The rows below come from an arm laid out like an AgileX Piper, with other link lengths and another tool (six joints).
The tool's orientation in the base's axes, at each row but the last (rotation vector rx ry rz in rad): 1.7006 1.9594 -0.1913; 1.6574 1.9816 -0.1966; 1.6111 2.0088 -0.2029; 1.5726 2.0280 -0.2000; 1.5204 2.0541 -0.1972; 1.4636 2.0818 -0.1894; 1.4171 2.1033 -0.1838; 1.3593 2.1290 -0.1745; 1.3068 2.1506 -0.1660
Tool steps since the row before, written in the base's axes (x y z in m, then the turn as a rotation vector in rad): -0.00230 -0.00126 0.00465 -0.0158 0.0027 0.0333; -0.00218 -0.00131 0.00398 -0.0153 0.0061 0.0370; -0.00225 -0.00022 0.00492 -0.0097 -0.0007 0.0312; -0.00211 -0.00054 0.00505 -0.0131 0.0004 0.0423; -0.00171 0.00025 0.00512 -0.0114 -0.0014 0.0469; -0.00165 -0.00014 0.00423 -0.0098 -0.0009 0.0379; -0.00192 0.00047 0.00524 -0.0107 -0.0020 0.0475; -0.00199 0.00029 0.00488 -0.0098 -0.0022 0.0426; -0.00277 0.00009 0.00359 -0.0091 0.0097 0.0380
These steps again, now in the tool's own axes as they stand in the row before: -0.00317 -0.00135 -0.00407 -0.0125 -0.0068 -0.0341; -0.00288 -0.00146 -0.00345 -0.0114 -0.0047 -0.0386; -0.00237 -0.00110 -0.00474 -0.0150 -0.0025 -0.0289; -0.00271 -0.00103 -0.00467 -0.0192 -0.0029 -0.0398; -0.00214 -0.00040 -0.00495 -0.0235 -0.0010 -0.0422; -0.00199 -0.00066 -0.00403 -0.0186 -0.0013 -0.0344; -0.00195 -0.00042 -0.00523 -0.0245 -0.0006 -0.0421; -0.00186 -0.00059 -0.00490 -0.0222 -0.0009 -0.0377; -0.00103 -0.00157 -0.00413 -0.0108 0.0048 -0.0385
